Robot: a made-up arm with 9 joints. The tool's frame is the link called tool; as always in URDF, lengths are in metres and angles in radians.
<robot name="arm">
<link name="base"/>
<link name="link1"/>
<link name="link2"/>
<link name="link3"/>
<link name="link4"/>
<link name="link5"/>
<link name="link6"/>
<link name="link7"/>
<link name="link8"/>
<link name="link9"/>
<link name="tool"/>
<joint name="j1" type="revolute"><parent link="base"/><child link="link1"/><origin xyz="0.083 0.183 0.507" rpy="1.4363 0.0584 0.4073"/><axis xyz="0 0 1"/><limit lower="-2.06" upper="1.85"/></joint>
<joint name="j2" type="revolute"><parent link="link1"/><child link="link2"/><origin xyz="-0.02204 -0.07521 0.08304" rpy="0.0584 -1.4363 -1.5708"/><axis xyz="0 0 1"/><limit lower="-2.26" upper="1.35"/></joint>
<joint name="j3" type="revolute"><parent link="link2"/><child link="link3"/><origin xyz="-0.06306 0.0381 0.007" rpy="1.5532 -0.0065 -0.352"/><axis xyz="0 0 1"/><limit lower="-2.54" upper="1.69"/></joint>
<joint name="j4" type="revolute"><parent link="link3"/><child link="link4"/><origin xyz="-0.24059 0.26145 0.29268" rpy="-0.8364 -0.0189 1.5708"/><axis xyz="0 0 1"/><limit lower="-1.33" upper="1.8"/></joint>
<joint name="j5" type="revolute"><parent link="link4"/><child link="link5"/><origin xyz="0.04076 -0.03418 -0.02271" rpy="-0.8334 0.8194 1.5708"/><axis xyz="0 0 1"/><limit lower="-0.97" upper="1.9"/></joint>
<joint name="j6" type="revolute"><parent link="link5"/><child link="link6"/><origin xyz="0.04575 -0.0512 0.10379" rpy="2.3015 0.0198 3.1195"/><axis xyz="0 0 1"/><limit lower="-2.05" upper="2.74"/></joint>
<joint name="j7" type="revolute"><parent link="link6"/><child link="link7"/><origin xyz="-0.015 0.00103 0.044" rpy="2.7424 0.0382 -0.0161"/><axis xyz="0 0 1"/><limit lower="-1.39" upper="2.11"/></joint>
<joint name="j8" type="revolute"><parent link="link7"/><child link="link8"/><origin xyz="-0.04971 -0.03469 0.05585" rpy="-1.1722 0.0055 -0.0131"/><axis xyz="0 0 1"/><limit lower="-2.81" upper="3.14"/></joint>
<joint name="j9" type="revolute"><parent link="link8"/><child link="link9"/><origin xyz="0.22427 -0.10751 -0.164" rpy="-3.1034 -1.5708 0"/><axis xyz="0 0 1"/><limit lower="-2.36" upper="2.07"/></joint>
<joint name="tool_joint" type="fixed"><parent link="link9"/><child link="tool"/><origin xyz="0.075 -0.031 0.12" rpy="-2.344 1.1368 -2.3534"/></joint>
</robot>
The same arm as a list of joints. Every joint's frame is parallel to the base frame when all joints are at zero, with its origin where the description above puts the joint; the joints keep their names.
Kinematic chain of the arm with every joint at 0, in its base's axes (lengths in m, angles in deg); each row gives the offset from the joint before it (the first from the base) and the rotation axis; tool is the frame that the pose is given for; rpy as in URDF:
j1: xyz 0.0830 0.1830 0.5070 axis 0.399705 -0.906811 0.133902
j2: xyz 0.0130 -0.0950 -0.0620 axis +z
j3: xyz 0.0100 0.0730 0.0070 axis -0.998326 -0.055101 0.0176
j4: xyz -0.3010 0.2260 0.2650 axis -0.710139 0.704039 -0.0057
j5: xyz -0.0080 -0.0400 0.0410 axis 0.0212 0.667294 -0.744493
j6: xyz 0.0490 0.1060 -0.0430 axis -y
j7: xyz 0.0150 -0.0440 -0.0010 axis 0.040699 0.92068 0.388191
j8: xyz 0.0520 0.0630 -0.0110 axis 0 -0.0001 1
j9: xyz -0.2200 0.1160 -0.1640 axis -1 0.0001 0
tool: xyz -0.1200 -0.0310 0.0750 rpy -2.24 17.25 -18.19
Joint limits (deg, base to tool): -118.03..106.00 -129.49..77.35 -145.53..96.83 -76.20..103.13 -55.58..108.86 -117.46..156.99 -79.64..120.89 -161.00..179.91 -135.22..118.60

